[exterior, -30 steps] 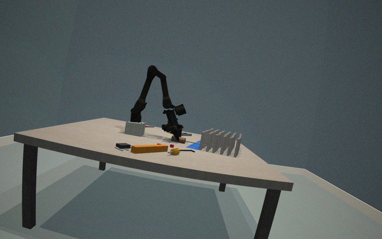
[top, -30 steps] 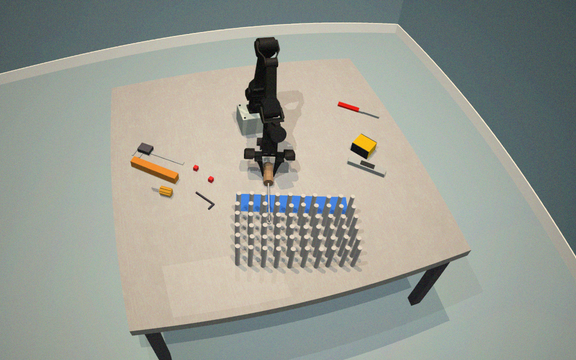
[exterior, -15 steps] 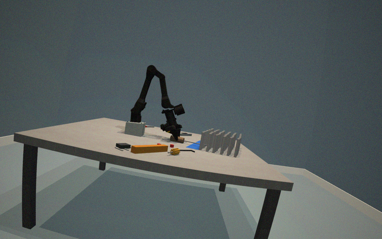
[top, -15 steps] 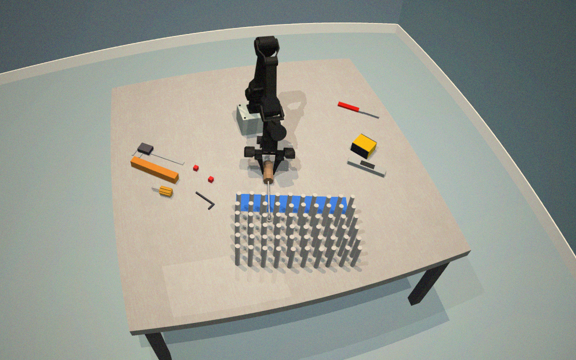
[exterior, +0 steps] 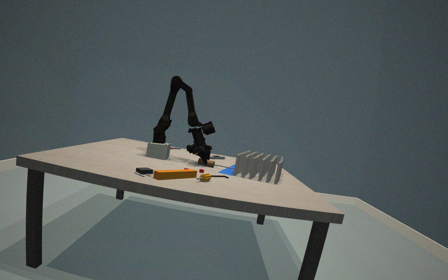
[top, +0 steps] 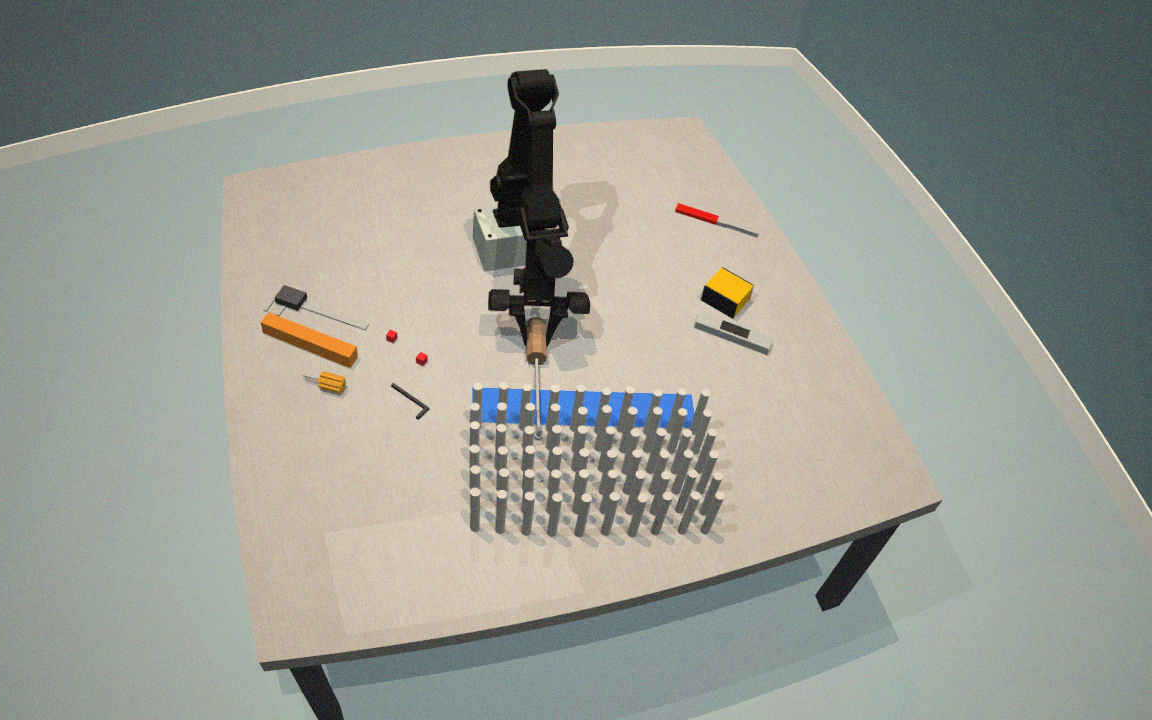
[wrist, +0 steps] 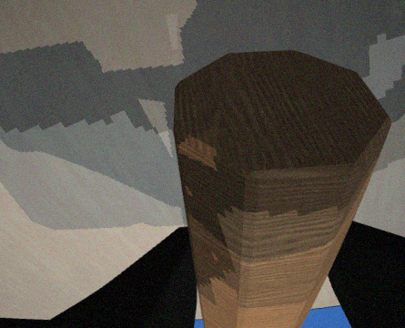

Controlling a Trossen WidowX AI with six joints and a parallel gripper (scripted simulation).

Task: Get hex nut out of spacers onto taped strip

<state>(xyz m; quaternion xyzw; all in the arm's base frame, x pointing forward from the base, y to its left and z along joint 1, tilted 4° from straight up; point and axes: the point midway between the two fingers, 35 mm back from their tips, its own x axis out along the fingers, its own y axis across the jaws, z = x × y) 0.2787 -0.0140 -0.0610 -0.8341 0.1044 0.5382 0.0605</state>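
Right now my gripper tip is 52 cm to the right of the red-handled tool, 30 cm past it and 1 cm above it. From my gripper tip the other things lie so: blue taped strip (15 cm ahead, 5 cm to the left, 1 cm below); hex nut (20 cm ahead, 5 cm to the right, 1 cm below); black hex key (25 cm to the right, 9 cm ahead, 1 cm below).
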